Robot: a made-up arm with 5 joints. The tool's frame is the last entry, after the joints. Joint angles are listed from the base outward.
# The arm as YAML. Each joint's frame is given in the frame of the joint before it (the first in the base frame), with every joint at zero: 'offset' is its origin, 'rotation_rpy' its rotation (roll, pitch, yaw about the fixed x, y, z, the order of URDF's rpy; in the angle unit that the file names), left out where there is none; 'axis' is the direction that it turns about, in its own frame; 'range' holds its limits. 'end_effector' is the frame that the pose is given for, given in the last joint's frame.
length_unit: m
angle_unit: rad
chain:
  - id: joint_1
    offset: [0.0, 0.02, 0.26]
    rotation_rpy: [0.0, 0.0, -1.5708]
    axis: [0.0, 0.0, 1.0]
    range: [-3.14, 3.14]
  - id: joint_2
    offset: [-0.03, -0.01, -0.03]
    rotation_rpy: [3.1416, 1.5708, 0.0]
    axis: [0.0, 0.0, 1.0]
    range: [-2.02, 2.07]
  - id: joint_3
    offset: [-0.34, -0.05, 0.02]
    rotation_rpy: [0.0, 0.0, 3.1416]
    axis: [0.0, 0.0, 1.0]
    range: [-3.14, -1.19]
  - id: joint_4
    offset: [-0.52, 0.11, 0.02]
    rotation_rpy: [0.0, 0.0, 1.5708]
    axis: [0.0, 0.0, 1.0]
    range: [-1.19, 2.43]
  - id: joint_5
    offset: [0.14, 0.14, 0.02]
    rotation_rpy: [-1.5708, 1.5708, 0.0]
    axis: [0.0, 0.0, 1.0]
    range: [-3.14, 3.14]
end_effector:
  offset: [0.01, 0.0, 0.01]
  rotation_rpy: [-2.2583, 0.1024, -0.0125]
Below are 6 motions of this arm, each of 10 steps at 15 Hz.
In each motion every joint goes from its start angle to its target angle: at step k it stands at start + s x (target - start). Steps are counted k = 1, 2, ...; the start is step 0. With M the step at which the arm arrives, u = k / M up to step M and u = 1 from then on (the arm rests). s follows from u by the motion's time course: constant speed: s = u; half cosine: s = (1 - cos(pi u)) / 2; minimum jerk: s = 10 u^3 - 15 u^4 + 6 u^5.
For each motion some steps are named. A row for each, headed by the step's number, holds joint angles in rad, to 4 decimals.
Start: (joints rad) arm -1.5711 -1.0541 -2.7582 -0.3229 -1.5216
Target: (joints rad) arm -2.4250 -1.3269 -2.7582 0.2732 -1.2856
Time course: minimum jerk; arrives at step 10
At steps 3, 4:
3: -1.7104 -1.0986 -2.7582 -0.2257 -1.4831
4: -1.8422 -1.1407 -2.7582 -0.1337 -1.4467

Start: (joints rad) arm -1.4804 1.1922 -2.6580 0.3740 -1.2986
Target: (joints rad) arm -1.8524 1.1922 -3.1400 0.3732 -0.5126
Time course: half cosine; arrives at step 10
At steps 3, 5, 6, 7, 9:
3: -1.5571 1.1922 -2.7573 0.3738 -1.1366
5: -1.6664 1.1922 -2.8990 0.3736 -0.9056
6: -1.7239 1.1922 -2.9735 0.3735 -0.7842
7: -1.7757 1.1922 -3.0407 0.3734 -0.6746
9: -1.8433 1.1922 -3.1282 0.3732 -0.5318

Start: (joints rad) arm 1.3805 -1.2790 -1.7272 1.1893 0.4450
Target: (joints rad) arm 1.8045 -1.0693 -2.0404 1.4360 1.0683
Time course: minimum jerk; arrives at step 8
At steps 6, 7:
6: 1.7606 -1.0910 -2.0080 1.4105 1.0038
7: 1.7977 -1.0727 -2.0354 1.4320 1.0583

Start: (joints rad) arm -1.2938 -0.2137 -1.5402 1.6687 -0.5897
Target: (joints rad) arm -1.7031 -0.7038 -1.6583 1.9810 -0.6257
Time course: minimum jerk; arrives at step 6
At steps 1, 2, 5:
1: -1.3083 -0.2311 -1.5444 1.6798 -0.5910
2: -1.3797 -0.3166 -1.5650 1.7342 -0.5973
5: -1.6886 -0.6864 -1.6541 1.9699 -0.6244

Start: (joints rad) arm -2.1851 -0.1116 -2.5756 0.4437 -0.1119
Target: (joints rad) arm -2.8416 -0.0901 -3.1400 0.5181 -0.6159
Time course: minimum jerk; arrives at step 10
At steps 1, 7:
1: -2.1907 -0.1114 -2.5804 0.4443 -0.1162
7: -2.7345 -0.0936 -3.0480 0.5060 -0.5337

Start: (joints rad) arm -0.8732 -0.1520 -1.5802 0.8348 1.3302
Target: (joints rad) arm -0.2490 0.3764 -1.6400 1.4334 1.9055
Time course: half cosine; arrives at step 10
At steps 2, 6, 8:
2: -0.8136 -0.1015 -1.5859 0.8920 1.3851
6: -0.4647 0.1938 -1.6193 1.2266 1.7067
8: -0.3086 0.3259 -1.6343 1.3762 1.8506

